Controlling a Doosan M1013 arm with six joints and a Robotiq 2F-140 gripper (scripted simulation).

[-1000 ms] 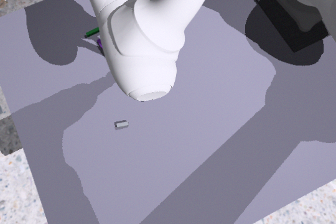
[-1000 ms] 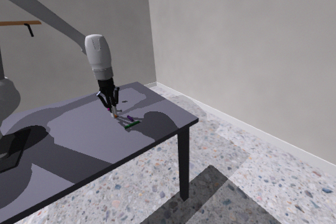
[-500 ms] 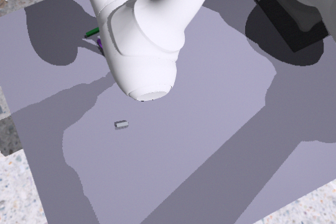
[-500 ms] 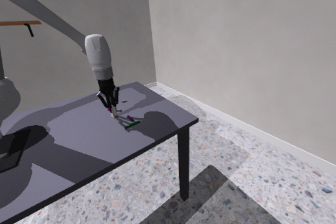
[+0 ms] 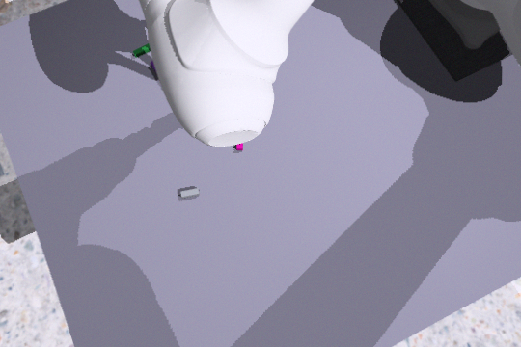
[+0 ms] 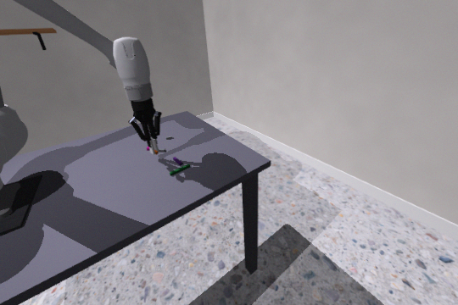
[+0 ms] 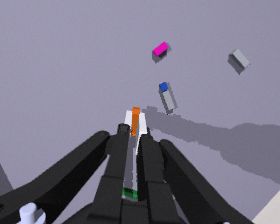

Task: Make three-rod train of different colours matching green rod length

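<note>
The blue rod is 60 mm to the left of my hand, 60 mm below it and 30 mm ahead of it. From my hand the other things lie so: magenta rod (110 mm to the left, 60 mm below); then orange rod (30 mm below); then purple rod (90 mm to the right, 60 mm below, 60 mm ahead).
</note>
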